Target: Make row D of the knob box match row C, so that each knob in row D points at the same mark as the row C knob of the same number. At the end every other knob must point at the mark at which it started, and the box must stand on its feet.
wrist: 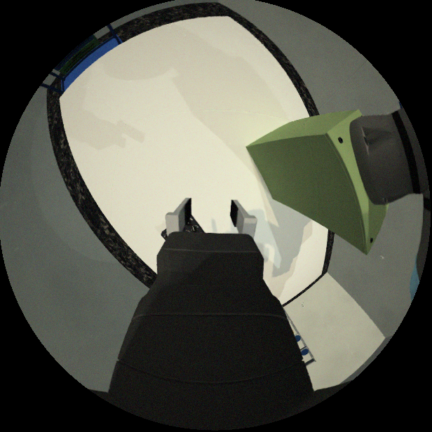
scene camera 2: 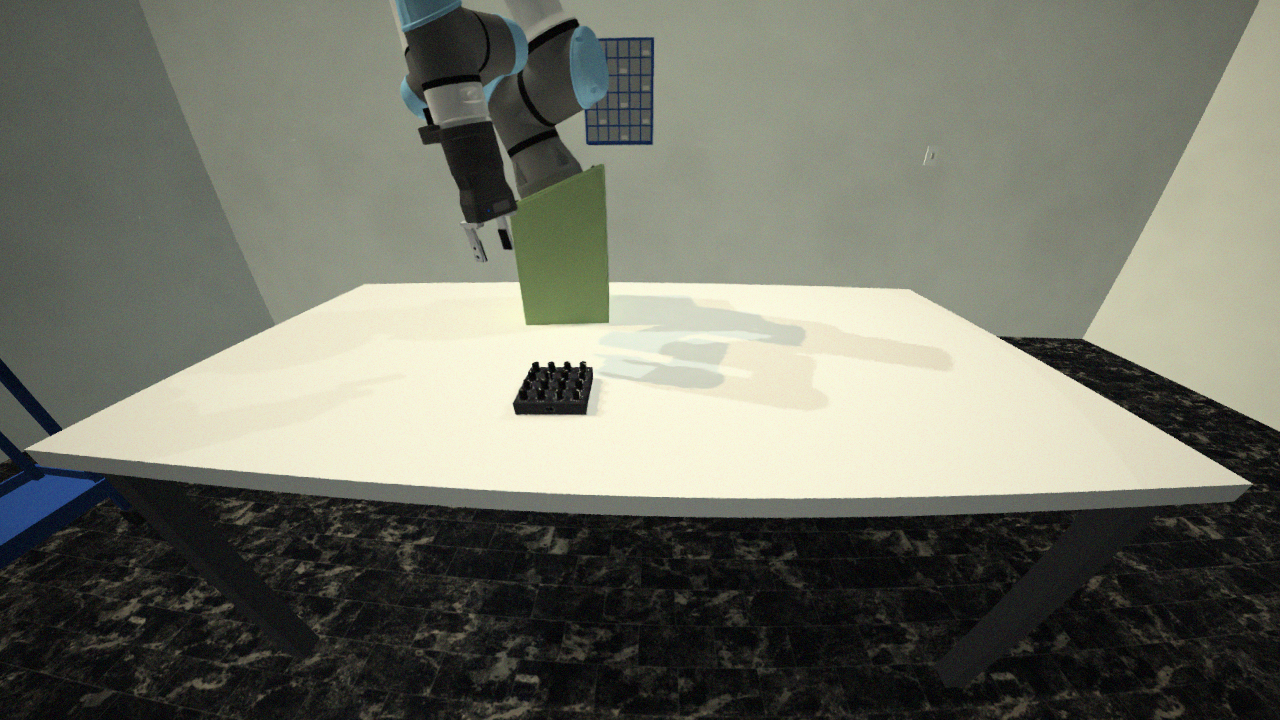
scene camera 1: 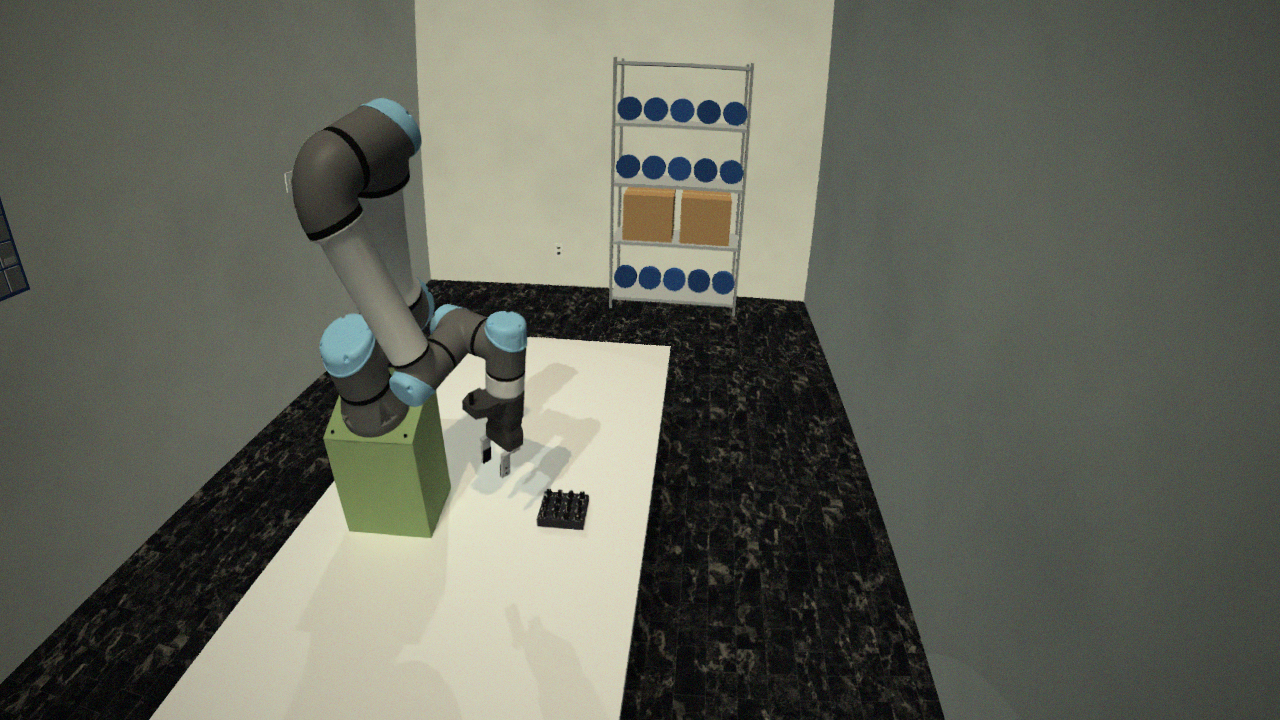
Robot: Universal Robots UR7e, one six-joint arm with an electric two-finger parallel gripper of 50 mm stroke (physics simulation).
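Where they show: gripper, fingertip midpoint: (scene camera 2: 496, 254) (scene camera 1: 495, 467); arm's base at its link origin: (scene camera 2: 552, 186) (scene camera 1: 376, 409).
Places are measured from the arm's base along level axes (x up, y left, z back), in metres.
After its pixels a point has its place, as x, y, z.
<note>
The black knob box (scene camera 1: 563, 511) @[-0.271, 0.005, -0.403] (scene camera 2: 553, 394) @[-0.270, 0.021, -0.431] stands upright on the white table, with its knobs on top in a grid. In the wrist view part of the knob box (wrist: 195, 227) shows behind the left finger and the gripper body, which hide the rest. The row letters, the marks and the pointing of the knobs are too small to read. My gripper (scene camera 1: 495, 458) @[-0.092, -0.072, -0.272] (scene camera 2: 490, 243) @[-0.092, -0.072, -0.272] (wrist: 210, 206) is open and empty. It hangs above the table, between the green pedestal and the knob box, higher than the box and off to its side.
The white table (scene camera 1: 572, 608) @[-0.293, -0.274, -0.436] (scene camera 2: 760, 447) @[-0.293, 0.303, -0.553] (wrist: 150, 165) carries the green pedestal (scene camera 1: 393, 488) @[-0.153, -0.078, -0.037] (scene camera 2: 563, 259) @[-0.142, 0.021, -0.105] (wrist: 305, 160) under the arm. A shelf rack (scene camera 1: 613, 179) stands at the far wall. A blue frame (scene camera 2: 44, 497) (wrist: 90, 62) stands beyond one table end.
</note>
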